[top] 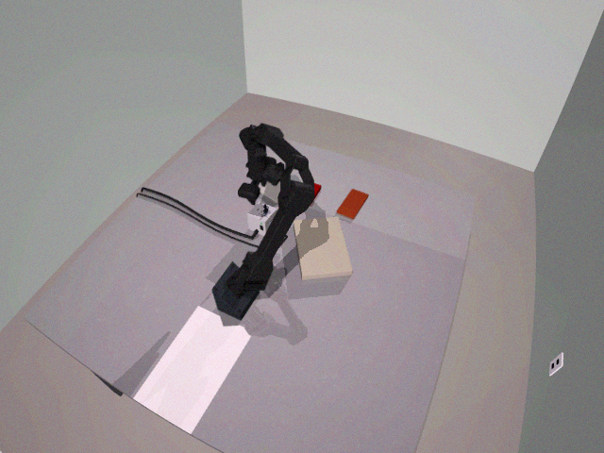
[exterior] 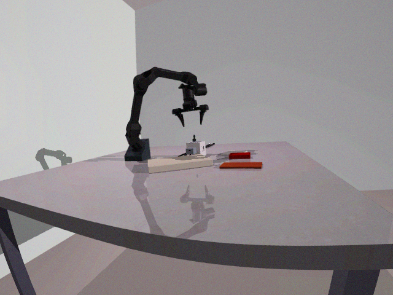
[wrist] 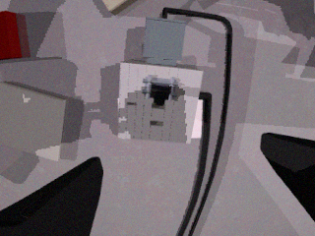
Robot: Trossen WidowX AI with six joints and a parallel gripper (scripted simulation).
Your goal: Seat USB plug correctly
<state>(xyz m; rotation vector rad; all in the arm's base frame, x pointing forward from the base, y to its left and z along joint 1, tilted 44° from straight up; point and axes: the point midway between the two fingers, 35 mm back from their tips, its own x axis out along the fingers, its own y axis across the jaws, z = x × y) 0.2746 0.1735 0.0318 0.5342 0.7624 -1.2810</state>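
My gripper tip is now 1 cm short of the dark USB plug, 2 cm to the left of it and 7 cm above it. Also, from my gripper tip: flat orange block 29 cm ahead, 23 cm to the right, 16 cm below; small red block 25 cm ahead, 6 cm to the right, 15 cm below; beige board 2 cm ahead, 23 cm to the right, 15 cm below.
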